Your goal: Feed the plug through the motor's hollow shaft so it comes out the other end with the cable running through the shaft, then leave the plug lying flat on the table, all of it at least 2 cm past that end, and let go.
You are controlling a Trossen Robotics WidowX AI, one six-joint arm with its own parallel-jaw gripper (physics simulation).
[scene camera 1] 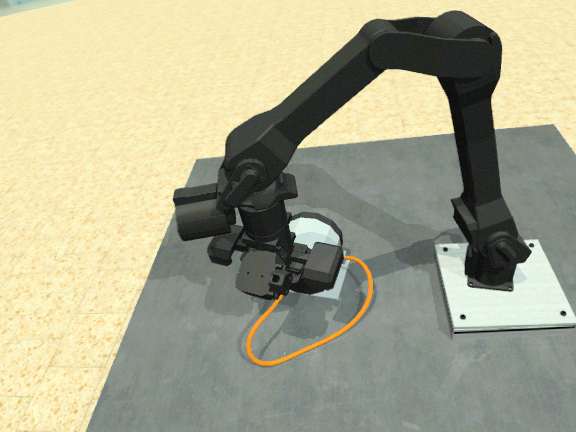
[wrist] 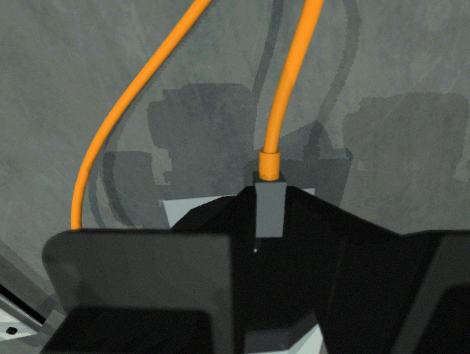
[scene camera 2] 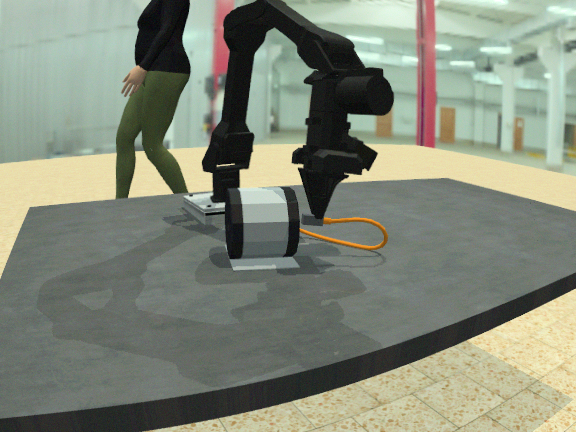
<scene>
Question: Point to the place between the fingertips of my gripper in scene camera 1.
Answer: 282, 286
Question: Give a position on a grey plug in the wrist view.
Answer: At 270, 193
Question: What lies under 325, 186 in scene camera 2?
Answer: My gripper.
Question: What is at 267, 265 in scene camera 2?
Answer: A pale plate.
</scene>
